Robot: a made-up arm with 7 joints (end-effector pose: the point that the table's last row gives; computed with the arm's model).
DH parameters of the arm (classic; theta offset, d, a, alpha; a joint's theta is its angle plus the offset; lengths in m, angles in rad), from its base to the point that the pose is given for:
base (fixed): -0.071 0.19 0 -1.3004
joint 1: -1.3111 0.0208 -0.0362 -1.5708
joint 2: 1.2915 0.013 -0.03 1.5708
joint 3: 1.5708 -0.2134 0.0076 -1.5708
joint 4: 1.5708 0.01 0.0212 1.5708
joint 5: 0 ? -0.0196 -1.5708
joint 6: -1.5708 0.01 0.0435 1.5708
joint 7: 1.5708 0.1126 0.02 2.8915
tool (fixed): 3.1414 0.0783 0 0
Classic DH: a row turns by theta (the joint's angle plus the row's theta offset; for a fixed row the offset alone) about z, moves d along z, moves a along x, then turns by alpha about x.
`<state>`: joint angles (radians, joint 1 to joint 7).
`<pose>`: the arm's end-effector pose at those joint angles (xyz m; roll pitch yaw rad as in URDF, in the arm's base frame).
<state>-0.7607 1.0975 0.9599 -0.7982 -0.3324 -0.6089 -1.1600</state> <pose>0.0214 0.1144 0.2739 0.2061 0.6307 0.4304</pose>
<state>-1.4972 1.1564 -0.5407 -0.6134 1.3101 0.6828 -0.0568</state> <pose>0.1811 -0.0076 0.3243 -0.9181 -0.0549 0.2202</pose>
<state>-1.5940 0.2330 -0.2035 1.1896 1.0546 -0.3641 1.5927</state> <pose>0.3991 -0.0460 0.1974 -1.3383 -0.1373 -0.5886</pose>
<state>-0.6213 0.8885 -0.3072 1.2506 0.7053 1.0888 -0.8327</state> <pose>0.2160 0.3690 -0.0333 1.0035 0.5893 -1.9227</pose>
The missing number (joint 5, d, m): 0.1552
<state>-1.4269 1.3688 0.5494 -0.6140 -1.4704 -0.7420 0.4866</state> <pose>-0.0052 0.2102 0.3829 -0.6026 0.3217 -2.3036</pose>
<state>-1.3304 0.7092 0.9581 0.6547 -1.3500 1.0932 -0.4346</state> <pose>0.3578 0.2965 0.2185 -1.6997 -0.6024 -3.0742</pose>
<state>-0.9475 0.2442 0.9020 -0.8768 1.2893 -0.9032 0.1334</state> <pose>0.1621 0.0612 0.2052 -0.7468 -0.1610 0.2537</pose>
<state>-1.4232 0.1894 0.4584 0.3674 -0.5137 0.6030 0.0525</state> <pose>0.4179 0.1137 0.2530 -2.5972 -0.5437 -1.8915</pose>
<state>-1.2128 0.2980 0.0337 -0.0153 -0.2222 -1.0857 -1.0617</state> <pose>0.2451 0.0614 0.2559 -0.3867 0.9940 -1.0052</pose>
